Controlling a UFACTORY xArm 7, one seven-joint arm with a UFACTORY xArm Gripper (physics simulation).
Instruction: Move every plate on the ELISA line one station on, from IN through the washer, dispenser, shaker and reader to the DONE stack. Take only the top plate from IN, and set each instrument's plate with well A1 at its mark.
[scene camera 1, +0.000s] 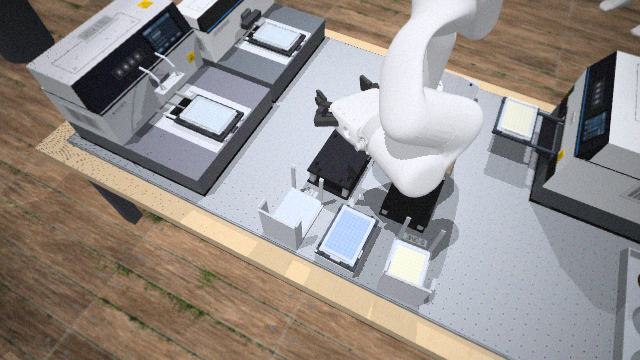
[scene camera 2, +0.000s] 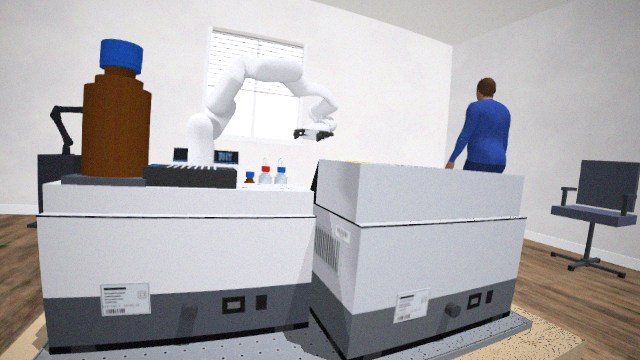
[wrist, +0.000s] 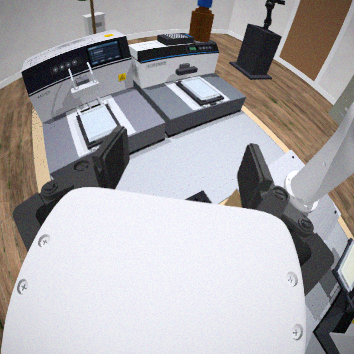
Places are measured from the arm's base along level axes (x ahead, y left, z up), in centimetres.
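Where they show: gripper, fingertip midpoint: (scene camera 1: 340, 88) (scene camera 2: 305, 136) (wrist: 184, 149); arm's base, link origin: (wrist: 300, 191).
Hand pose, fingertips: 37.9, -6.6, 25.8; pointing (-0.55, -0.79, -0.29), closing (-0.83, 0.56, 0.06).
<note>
Things, the pixels of their top centre, and the offset from my fingertips, as dx, dy, dz. "pt": a spot on its surface instead.
- blue plate, top centre: (scene camera 1: 348, 232) +13.3, +12.6, -27.6
- dispenser, surface spot: (wrist: 175, 55) pt -26.0, -51.7, -15.8
- reader, surface spot: (scene camera 1: 620, 105) pt -37.8, +50.3, -7.5
- brown bottle, surface spot: (scene camera 2: 116, 125) pt -38.2, -63.6, -4.8
My gripper (scene camera 1: 346, 99) (scene camera 2: 313, 135) (wrist: 184, 149) is open and empty, high above the bench. A pale plate (scene camera 1: 209, 116) (wrist: 98, 122) lies on the washer's carrier; another pale plate (scene camera 1: 277, 36) (wrist: 201, 90) lies on the dispenser's carrier. A blue plate (scene camera 1: 348, 235) lies on a dark-rimmed holder between the two corner-post racks. A pale plate (scene camera 1: 298, 207) is in the left rack, IN; its stack count is hidden. A yellow plate (scene camera 1: 409, 262) is in the DONE rack. A yellow plate (scene camera 1: 519, 118) (wrist: 348, 267) rests on the reader's extended carrier. Well A1 marks are too small to read.
Two black raised platforms (scene camera 1: 340, 162) (scene camera 1: 412, 205) stand behind the racks, partly under the arm. The washer (scene camera 1: 102, 65) (wrist: 50, 100) and dispenser (wrist: 175, 55) stand at one end, the reader (scene camera 1: 620, 105) at the other. A brown bottle (scene camera 2: 116, 125) (wrist: 201, 26) stands on the dispenser.
</note>
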